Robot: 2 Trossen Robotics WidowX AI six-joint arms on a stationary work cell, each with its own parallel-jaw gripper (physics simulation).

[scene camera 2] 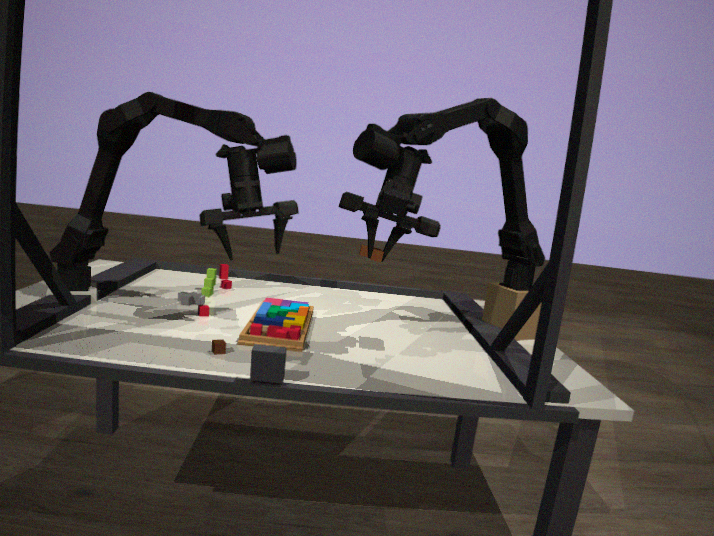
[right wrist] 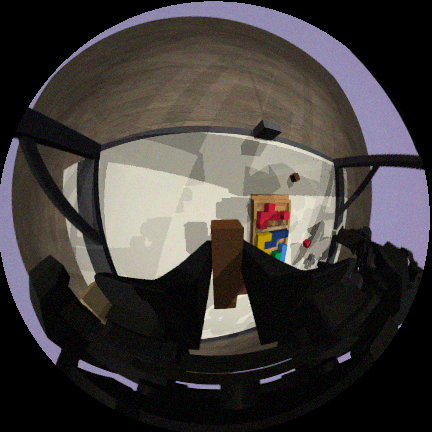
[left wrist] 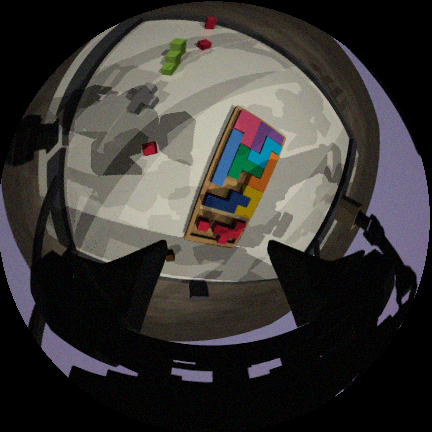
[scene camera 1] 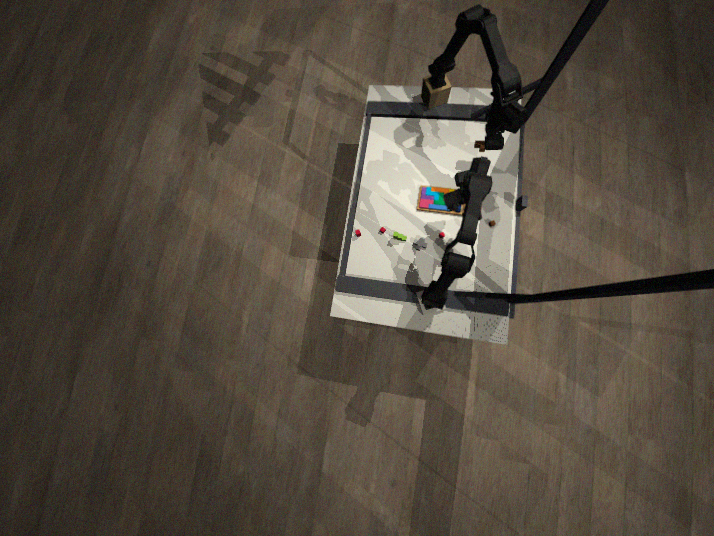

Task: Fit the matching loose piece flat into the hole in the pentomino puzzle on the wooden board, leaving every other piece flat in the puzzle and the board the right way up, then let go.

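Places are measured from the left arm's base along level axes (x ahead, y left, z up), in metres.
Pixels of known places: left gripper, fingertip midpoint: [scene camera 2: 254, 256] [right wrist: 326, 248] [left wrist: 218, 245]; right gripper, fingertip midpoint: [scene camera 2: 375, 259] [right wrist: 224, 244]; left arm's base, link origin: [scene camera 2: 72, 287] [right wrist: 339, 233] [scene camera 1: 430, 300]; right arm's base, link origin: [scene camera 2: 517, 287] [left wrist: 356, 216] [scene camera 1: 437, 81].
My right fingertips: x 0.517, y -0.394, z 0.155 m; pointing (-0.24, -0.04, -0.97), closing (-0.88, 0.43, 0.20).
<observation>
Ahead of a thing's pixels: the offset from my right fingertips to its top centre. "spot": to the spot under its first point.
The wooden board {dx -0.111, dy +0.168, dz -0.163 m} [scene camera 1: 439, 212] [scene camera 2: 271, 343] [left wrist: 209, 241] [right wrist: 270, 198] lies flat, coloured side up. Its coloured pieces look flat; bare wood of the hole {spot: dx -0.134, dy +0.166, dz -0.173 m} [left wrist: 223, 187] shows between the light blue, green and navy pieces. My right gripper [scene camera 2: 376, 257] [right wrist: 224, 244] is shut on a brown piece {dx +0.001, dy +0.021, dz +0.022 m} [scene camera 1: 480, 145] [scene camera 2: 376, 253] [right wrist: 227, 265], held well above the table, to the board's right in scene camera 2. Its fingers hide part of the piece. My left gripper [scene camera 1: 453, 200] [scene camera 2: 254, 255] [left wrist: 218, 245] is open and empty, high above the board.
Red pieces {dx -0.135, dy +0.079, dz -0.153 m} [left wrist: 230, 232] sit in the board's end compartment. On the table lie a lime-green piece {dx -0.208, dy +0.436, dz -0.119 m} [scene camera 1: 399, 235] [scene camera 2: 208, 282] [left wrist: 173, 56], a grey piece {dx -0.263, dy +0.358, dz -0.158 m} [scene camera 2: 190, 298] [left wrist: 142, 97], red cubes and a brown cube {dx -0.270, dy +0.031, dz -0.158 m} [scene camera 2: 218, 346] [right wrist: 295, 177]. A dark block {dx -0.225, dy -0.110, dz -0.121 m} [scene camera 2: 268, 364] stands at the front edge.
</observation>
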